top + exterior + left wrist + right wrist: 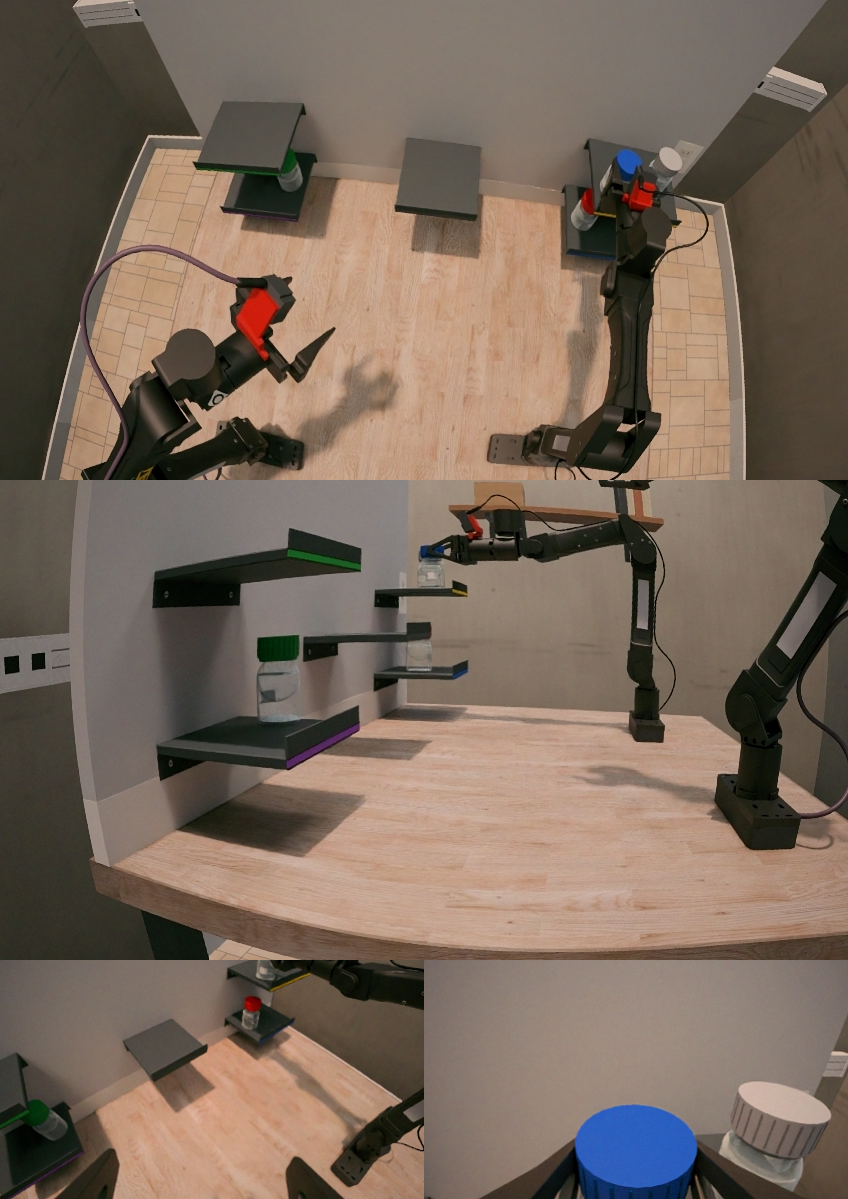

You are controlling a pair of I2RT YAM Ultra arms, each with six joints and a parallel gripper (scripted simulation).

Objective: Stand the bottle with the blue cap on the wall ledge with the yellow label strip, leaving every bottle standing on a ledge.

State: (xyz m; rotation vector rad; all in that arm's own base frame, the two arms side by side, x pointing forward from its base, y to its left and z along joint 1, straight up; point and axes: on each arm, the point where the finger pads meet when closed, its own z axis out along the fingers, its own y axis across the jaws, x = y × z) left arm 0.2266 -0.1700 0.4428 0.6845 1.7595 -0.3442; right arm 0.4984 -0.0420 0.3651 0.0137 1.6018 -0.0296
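Right now the blue-capped bottle is 40 mm below my right hand. From my right hand the other things lie so: grey-capped bottle: 100 mm to the right, 40 mm below, 20 mm ahead; then green-capped bottle: 670 mm to the left, 240 mm below, 120 mm ahead; then red-capped bottle: 240 mm below, 30 mm ahead.
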